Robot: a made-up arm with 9 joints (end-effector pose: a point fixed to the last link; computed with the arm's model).
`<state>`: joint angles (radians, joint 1 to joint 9).
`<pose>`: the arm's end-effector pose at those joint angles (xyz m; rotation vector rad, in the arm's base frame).
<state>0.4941 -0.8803 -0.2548 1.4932 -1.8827 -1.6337 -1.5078 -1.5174 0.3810</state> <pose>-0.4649 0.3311 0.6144 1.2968 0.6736 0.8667</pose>
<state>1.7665 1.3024 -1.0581 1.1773 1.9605 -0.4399 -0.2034 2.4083 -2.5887</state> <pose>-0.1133 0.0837 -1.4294 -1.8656 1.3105 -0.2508</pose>
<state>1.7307 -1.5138 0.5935 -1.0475 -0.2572 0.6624 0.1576 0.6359 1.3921</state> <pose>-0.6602 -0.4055 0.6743 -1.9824 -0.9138 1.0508</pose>
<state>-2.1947 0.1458 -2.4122 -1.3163 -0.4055 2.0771 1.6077 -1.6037 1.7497</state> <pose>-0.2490 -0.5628 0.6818 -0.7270 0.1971 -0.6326</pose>
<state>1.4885 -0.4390 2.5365 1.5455 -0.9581 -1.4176 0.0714 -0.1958 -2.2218</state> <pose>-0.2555 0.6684 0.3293 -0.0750 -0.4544 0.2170</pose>
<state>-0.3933 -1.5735 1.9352 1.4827 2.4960 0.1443 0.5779 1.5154 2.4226</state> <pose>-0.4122 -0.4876 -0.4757 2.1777 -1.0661 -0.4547</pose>
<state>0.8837 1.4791 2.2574 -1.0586 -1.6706 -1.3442 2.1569 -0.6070 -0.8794</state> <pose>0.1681 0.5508 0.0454 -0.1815 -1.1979 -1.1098</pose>
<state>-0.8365 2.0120 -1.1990 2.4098 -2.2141 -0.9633 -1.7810 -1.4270 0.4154</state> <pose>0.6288 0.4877 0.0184 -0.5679 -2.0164 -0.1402</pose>
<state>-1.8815 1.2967 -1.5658 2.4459 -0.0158 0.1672 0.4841 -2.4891 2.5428</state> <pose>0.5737 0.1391 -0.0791 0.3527 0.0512 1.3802</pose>
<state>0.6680 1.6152 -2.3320 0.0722 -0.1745 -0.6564 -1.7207 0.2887 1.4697</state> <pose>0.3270 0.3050 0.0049 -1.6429 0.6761 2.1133</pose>
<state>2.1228 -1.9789 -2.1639 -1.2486 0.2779 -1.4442 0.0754 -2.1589 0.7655</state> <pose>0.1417 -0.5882 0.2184 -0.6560 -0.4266 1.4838</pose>
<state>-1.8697 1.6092 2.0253 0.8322 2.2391 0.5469 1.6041 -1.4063 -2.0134</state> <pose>-0.0073 0.6363 0.7963 -0.5549 1.4547 1.2491</pose>
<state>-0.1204 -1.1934 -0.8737 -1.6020 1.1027 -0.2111 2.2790 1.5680 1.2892</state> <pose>0.4128 -0.1768 1.0516 1.3714 0.3266 2.4272</pose>
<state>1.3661 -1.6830 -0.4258 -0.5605 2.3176 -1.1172 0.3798 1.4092 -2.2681</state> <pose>-0.8768 -0.9751 0.6714 2.2119 -1.4773 -0.2300</pose>
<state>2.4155 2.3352 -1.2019 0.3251 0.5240 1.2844 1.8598 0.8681 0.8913</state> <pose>-0.4188 -0.7665 -0.5169 0.1213 -2.0487 -0.1807</pose>
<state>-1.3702 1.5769 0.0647 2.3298 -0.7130 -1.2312 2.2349 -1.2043 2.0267</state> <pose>0.1668 -0.0631 -0.0460 1.8269 0.1105 0.3770</pose>
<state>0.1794 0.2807 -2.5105 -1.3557 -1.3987 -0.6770 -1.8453 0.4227 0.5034</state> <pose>-0.2312 0.0047 0.5890 2.4082 1.0248 -1.5867</pose>
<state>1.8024 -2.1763 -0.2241 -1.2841 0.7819 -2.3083 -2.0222 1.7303 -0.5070</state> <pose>-0.6058 -0.7289 0.1092 -1.8711 -0.3058 1.2751</pose>
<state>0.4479 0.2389 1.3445 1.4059 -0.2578 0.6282 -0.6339 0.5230 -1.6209</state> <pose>0.5182 0.3245 -0.1935 -0.6504 -1.8077 -0.9355</pose>
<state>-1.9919 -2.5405 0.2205 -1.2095 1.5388 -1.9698 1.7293 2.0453 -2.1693</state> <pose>0.4965 0.0449 0.0899 2.2877 0.0384 0.5687</pose>
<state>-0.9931 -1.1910 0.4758 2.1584 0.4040 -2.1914 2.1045 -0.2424 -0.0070</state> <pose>0.2719 -0.2301 0.2647 -2.3039 1.8108 1.1250</pose>
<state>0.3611 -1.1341 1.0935 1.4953 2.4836 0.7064 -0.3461 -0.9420 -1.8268</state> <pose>-0.6871 -1.0115 0.0710 2.2826 -0.0900 -1.7113</pose>
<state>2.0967 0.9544 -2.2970 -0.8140 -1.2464 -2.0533 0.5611 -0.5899 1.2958</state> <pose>0.1824 0.1259 0.0988 -0.1125 0.5272 -0.9280</pose>
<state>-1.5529 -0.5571 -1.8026 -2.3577 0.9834 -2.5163 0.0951 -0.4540 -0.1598</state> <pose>-0.2287 -0.8843 0.7433 -2.3792 0.8394 -0.5182</pose>
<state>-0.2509 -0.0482 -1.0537 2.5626 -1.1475 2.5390 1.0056 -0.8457 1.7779</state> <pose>0.1411 -0.4760 0.2370 -1.1247 1.7947 -0.1491</pose>
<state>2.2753 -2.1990 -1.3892 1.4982 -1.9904 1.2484 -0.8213 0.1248 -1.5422</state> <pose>0.3108 -0.1037 0.0479 -1.3610 1.0350 -1.3347</pose>
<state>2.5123 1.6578 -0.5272 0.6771 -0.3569 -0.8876 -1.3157 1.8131 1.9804</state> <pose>-0.2869 -0.4156 -0.4533 1.5394 0.9347 -0.8777</pose>
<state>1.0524 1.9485 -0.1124 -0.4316 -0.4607 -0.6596 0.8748 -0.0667 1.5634</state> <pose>0.1287 -0.2102 -0.5918 1.5445 -1.8680 1.5274</pose>
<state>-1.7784 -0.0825 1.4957 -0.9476 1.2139 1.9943 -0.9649 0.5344 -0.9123</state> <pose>0.1572 0.8392 0.3543 -0.5635 0.5054 -0.6024</pose>
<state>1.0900 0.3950 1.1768 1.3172 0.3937 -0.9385 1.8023 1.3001 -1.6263</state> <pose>0.0591 0.2064 0.2461 0.4614 -0.4700 -0.1779</pose>
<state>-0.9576 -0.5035 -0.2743 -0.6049 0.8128 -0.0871 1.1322 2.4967 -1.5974</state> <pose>-0.4129 -0.9525 0.4910 1.9939 -1.7799 1.5208</pose>
